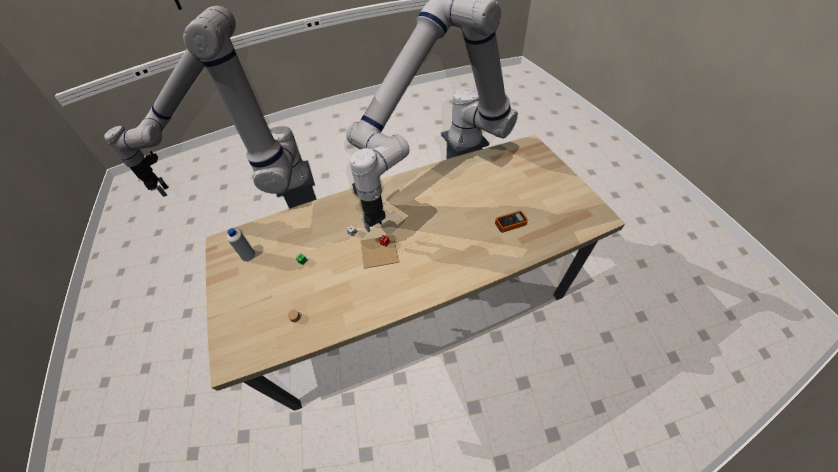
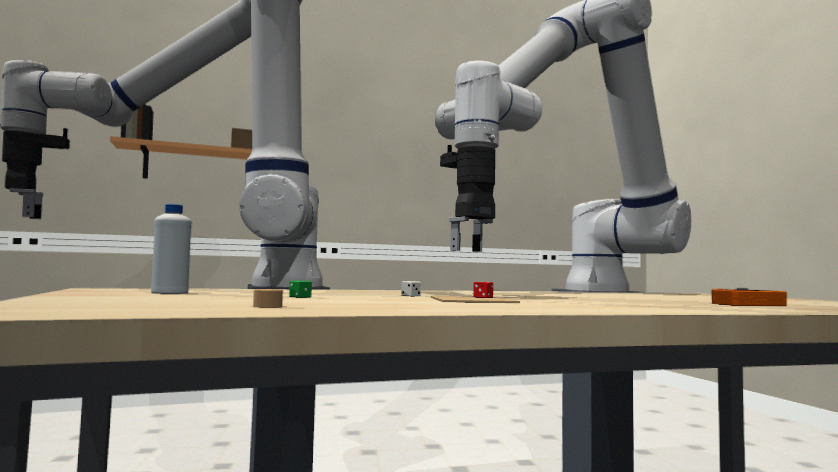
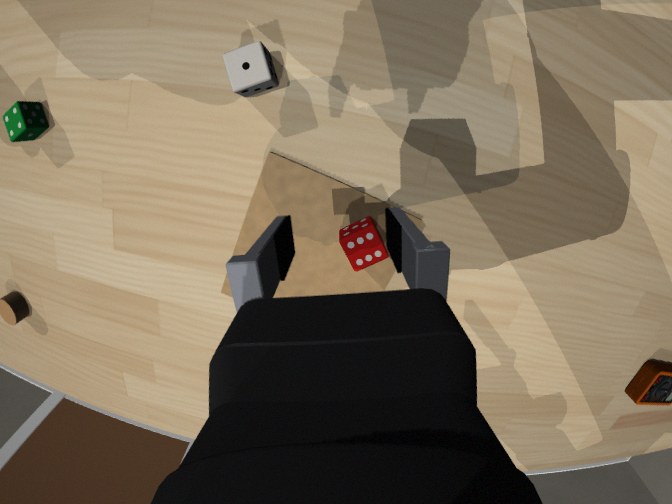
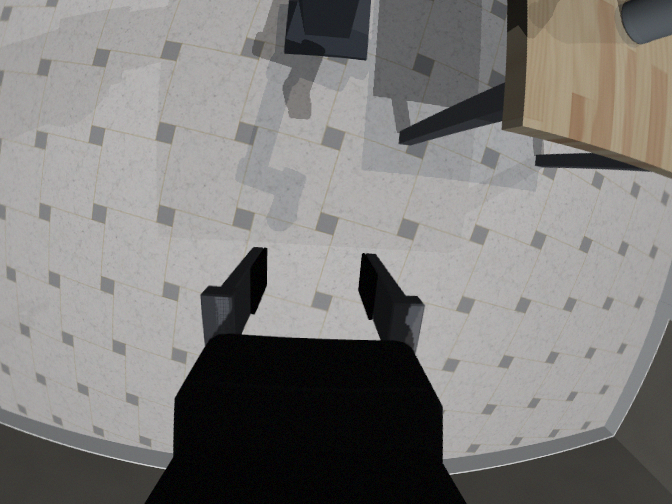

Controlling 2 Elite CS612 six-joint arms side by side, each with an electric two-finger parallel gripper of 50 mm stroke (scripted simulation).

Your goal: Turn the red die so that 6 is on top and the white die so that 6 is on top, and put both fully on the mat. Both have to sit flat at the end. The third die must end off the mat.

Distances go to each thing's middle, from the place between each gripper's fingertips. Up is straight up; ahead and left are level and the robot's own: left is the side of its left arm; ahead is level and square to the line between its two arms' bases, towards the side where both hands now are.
The white die (image 3: 250, 69) lies 8 cm behind my left hand (image 2: 466, 251), 9 cm to the right of it and 10 cm below it. Round my left hand: brown mat (image 1: 374, 254): 6 cm ahead, 11 cm below; orange multimeter (image 2: 741, 296): 9 cm ahead, 57 cm to the left, 10 cm below; grey bottle (image 2: 172, 235): 10 cm behind, 56 cm to the right, 3 cm below.
I see my right gripper (image 2: 31, 217) 39 cm short of the grey bottle, 37 cm to the right of it and 9 cm above it. Also, from my right hand: white die (42 cm ahead, 84 cm to the left, 16 cm below); brown mat (55 cm ahead, 93 cm to the left, 17 cm below).
